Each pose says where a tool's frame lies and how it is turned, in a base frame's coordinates. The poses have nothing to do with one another.
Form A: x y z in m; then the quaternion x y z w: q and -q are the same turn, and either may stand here.
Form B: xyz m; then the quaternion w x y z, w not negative. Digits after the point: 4 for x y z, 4 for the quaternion.
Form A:
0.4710 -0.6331 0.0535 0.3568 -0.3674 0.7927 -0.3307
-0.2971 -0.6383 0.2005 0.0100 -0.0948 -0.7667 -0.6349
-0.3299 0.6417 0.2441 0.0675 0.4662 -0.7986 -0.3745
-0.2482 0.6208 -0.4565 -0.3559 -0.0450 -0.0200 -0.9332
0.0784 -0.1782 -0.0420 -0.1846 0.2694 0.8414 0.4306
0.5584 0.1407 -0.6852 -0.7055 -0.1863 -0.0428 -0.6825
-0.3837 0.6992 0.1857 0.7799 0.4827 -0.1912 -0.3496
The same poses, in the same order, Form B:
0.4710 -0.6331 0.0535 0.3307 -0.3568 0.3674 -0.7927
-0.2971 -0.6383 0.2005 0.6349 -0.0100 0.0948 0.7667
-0.3299 0.6417 0.2441 0.3745 -0.0675 -0.4662 0.7986
-0.2482 0.6208 -0.4565 0.9332 0.3559 0.0450 0.0200
0.0784 -0.1782 -0.0420 0.4306 -0.1846 0.2694 0.8414
0.5584 0.1407 -0.6852 0.6825 0.7055 0.1863 0.0428
-0.3837 0.6992 0.1857 0.3496 -0.7799 -0.4827 0.1912

